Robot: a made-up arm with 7 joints.
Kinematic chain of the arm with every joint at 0, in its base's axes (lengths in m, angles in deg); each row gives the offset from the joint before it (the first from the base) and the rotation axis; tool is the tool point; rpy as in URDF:
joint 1: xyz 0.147 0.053 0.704 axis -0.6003 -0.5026 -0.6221
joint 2: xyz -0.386 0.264 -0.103 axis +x
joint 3: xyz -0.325 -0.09 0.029 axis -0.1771 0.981 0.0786
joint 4: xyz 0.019 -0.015 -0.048 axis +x
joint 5: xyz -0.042 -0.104 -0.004 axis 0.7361 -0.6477 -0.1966
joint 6: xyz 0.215 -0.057 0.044 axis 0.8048 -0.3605 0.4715
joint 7: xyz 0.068 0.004 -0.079 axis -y
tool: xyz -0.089 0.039 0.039 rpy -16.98 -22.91 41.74
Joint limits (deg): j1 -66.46..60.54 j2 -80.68..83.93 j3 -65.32..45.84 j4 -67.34..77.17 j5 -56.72..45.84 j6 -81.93..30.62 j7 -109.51..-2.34
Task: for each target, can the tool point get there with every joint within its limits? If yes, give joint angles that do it. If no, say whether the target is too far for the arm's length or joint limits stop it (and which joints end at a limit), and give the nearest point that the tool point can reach.
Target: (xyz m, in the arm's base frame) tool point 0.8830 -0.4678 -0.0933
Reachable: no: joint limits stop it (at a limit: joint 1, joint 2, joint 5, joint 6, joint 7) | nearest point 0.2194 0.0810 0.0180 | short by 0.868 m
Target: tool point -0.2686 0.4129 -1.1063
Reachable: no: too far | nearest point -0.0195 0.3247 -0.2697 | short by 0.877 m
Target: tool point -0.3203 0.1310 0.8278
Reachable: yes | joints 4.86 -27.81 -14.54 18.77 21.31 21.74 -95.85
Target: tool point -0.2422 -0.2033 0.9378
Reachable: yes | joints -37.85 -10.83 -25.89 -20.75 16.98 -67.83 -70.96
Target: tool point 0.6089 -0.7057 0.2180
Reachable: no: joint limits stop it (at a limit: joint 1, joint 2, joint 5, joint 6, joint 7) | nearest point 0.1228 -0.0097 0.1217 | short by 0.854 m
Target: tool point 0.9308 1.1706 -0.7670
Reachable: no: too far | nearest point 0.1608 0.5437 -0.1694 | short by 1.159 m
